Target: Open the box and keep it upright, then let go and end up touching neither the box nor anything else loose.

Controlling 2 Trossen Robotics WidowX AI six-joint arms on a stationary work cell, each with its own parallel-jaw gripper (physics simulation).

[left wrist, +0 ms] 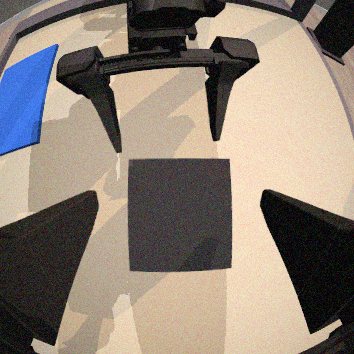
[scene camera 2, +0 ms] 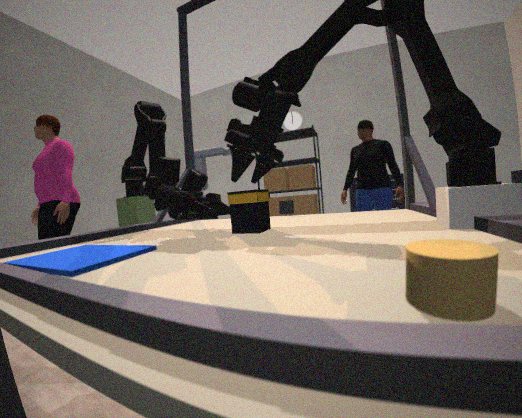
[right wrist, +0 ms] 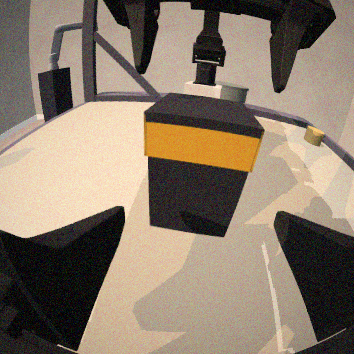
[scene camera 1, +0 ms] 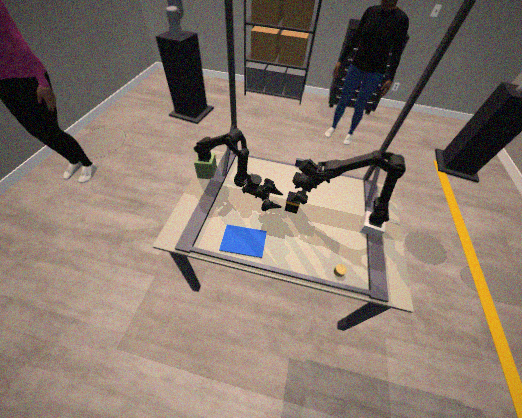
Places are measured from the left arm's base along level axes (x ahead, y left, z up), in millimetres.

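Pixels of known places: left gripper, fingertip midpoint: (left wrist: 181,198) (scene camera 2: 243,182) (right wrist: 209,76) (scene camera 1: 293,194); right gripper, fingertip midpoint: (left wrist: 168,145) (scene camera 2: 226,212) (right wrist: 203,217) (scene camera 1: 282,200); left arm's base, origin of the base link: (scene camera 2: 472,185) (right wrist: 204,83) (scene camera 1: 375,221); right arm's base, origin of the base link: (scene camera 1: 204,157).
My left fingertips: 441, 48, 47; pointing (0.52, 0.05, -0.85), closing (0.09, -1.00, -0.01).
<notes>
Ahead of a thing's pixels: the offset from my left fingertips to its top centre, as dx, dy, dz. Level surfaces: height alone.
The box @[-10, -1, -22] (scene camera 1: 292,208) (scene camera 2: 250,219) (left wrist: 180,220) (right wrist: 197,197) is black with an orange band just below its top. It stands upright on the table, and its dark flat top covers it, with no opening showing. My left gripper (scene camera 1: 297,197) (scene camera 2: 245,179) (right wrist: 210,76) is open and empty, pointing down above the box, apart from it. My right gripper (scene camera 1: 281,200) (left wrist: 168,145) is open and empty, low beside the box on its left in both scene views, with a gap between fingertips and box. Its far finger is hard to make out in scene camera 2.
A blue flat mat @[+147, +298, -107] (scene camera 1: 243,241) (scene camera 2: 85,257) (left wrist: 25,100) lies front left on the table @[dz -115] (scene camera 1: 300,265). A yellow cylinder @[-329, +267, -80] (scene camera 1: 340,270) (scene camera 2: 451,280) (right wrist: 314,135) stands front right. A raised dark frame (scene camera 1: 280,270) runs along the table edges.
</notes>
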